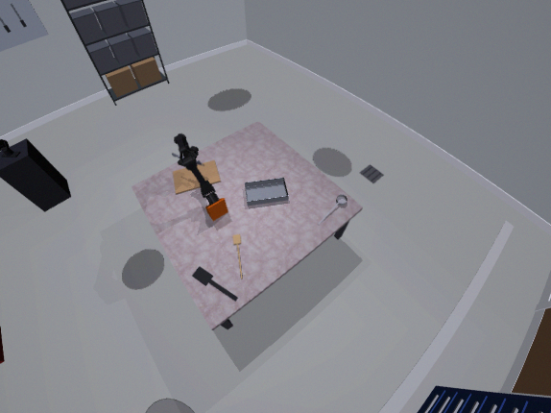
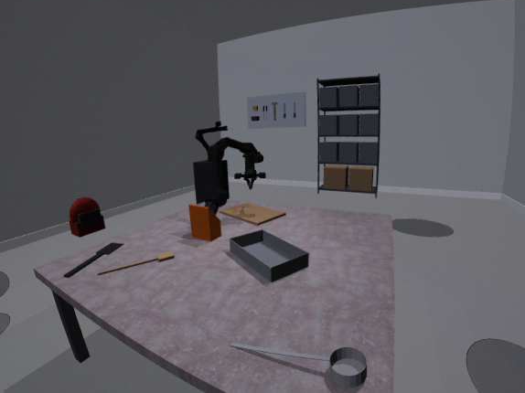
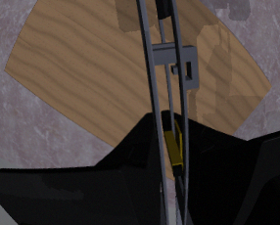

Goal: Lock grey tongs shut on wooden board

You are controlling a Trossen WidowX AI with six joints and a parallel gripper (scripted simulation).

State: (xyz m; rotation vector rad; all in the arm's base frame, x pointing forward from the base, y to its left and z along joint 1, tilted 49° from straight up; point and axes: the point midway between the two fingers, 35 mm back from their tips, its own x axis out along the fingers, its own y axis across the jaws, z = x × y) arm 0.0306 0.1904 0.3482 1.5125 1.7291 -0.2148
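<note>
My gripper tip is 15 cm above the wooden board. From my gripper tip the other things lie so: grey roasting tin (33 cm ahead, 49 cm to the right, 13 cm below); black spatula (34 cm behind, 81 cm to the right, 15 cm below).
</note>
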